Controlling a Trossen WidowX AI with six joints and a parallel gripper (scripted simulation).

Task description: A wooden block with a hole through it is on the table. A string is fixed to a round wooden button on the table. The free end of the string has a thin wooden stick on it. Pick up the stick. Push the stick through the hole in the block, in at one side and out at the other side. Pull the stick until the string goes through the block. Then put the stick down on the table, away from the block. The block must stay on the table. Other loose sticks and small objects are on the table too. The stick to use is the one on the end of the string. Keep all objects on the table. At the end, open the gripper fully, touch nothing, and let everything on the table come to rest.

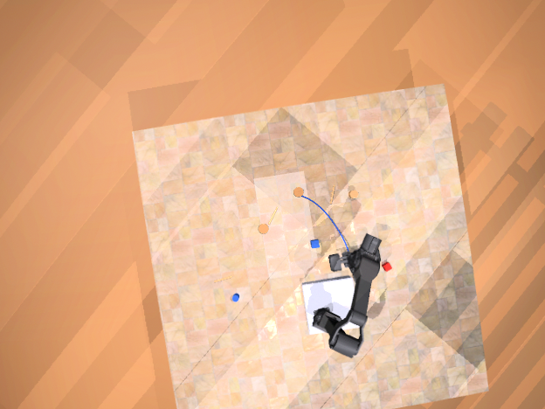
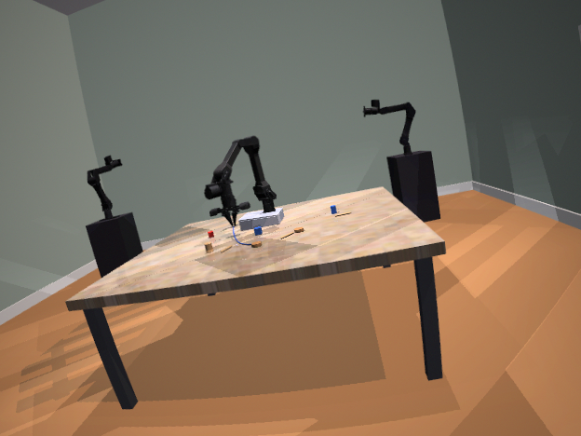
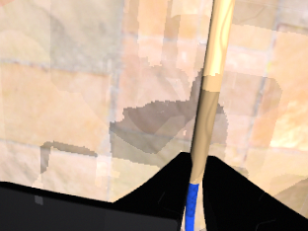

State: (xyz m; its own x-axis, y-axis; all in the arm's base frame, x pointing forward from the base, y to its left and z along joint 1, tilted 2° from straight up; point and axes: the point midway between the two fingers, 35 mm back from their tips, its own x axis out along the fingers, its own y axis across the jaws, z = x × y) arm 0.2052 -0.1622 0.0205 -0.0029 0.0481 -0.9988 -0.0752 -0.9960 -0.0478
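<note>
Now: the blue cube 80 mm ahead of my gripper tip, 120 mm to the left of it and 30 mm below it. Round my gripper tip: thin wooden stick (20 mm behind); then red cube (90 mm behind, 140 mm to the right, 30 mm below); then wooden block (230 mm ahead, 80 mm to the right, 20 mm below).
</note>
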